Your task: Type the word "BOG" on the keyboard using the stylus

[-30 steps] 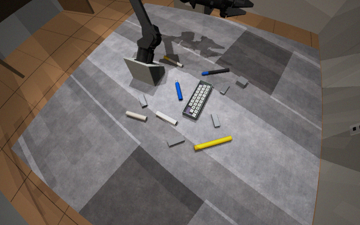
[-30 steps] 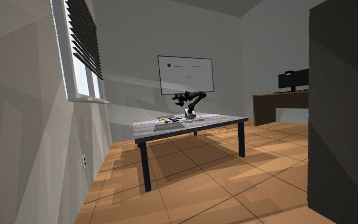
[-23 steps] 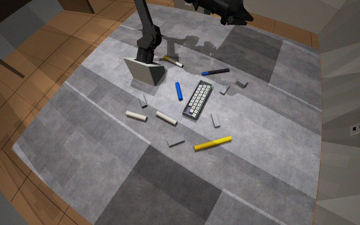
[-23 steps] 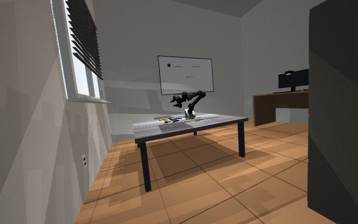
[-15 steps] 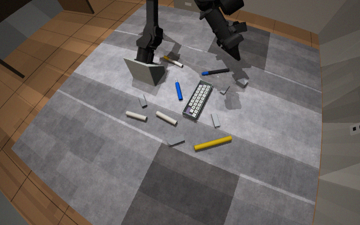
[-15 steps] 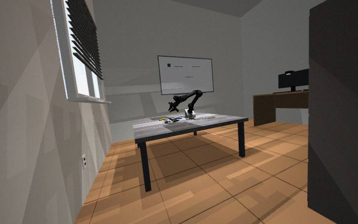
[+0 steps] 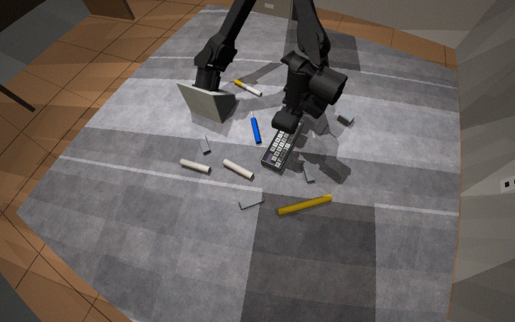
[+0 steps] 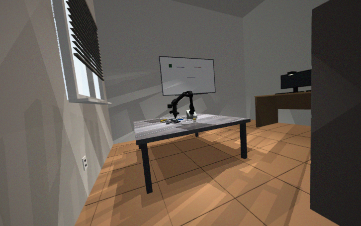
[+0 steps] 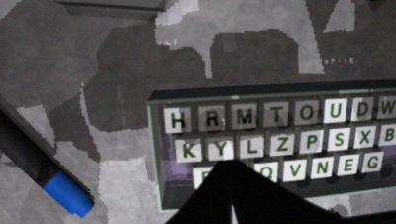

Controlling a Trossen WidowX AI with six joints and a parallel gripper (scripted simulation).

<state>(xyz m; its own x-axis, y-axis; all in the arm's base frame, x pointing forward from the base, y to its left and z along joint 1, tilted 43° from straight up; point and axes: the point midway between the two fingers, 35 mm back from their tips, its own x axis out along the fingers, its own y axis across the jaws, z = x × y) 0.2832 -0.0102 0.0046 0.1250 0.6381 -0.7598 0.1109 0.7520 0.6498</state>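
Now: gripper tip 12 cm past the blue stylus, 1 cm to the left of it and 3 cm above it. Round my gripper tip: yellow cylinder: 10 cm ahead, 22 cm to the right, 3 cm below; white-and-yellow cylinder: 21 cm behind, 13 cm to the left, 3 cm below; blue-and-black marker: 1 cm ahead, 11 cm to the left, 3 cm below.
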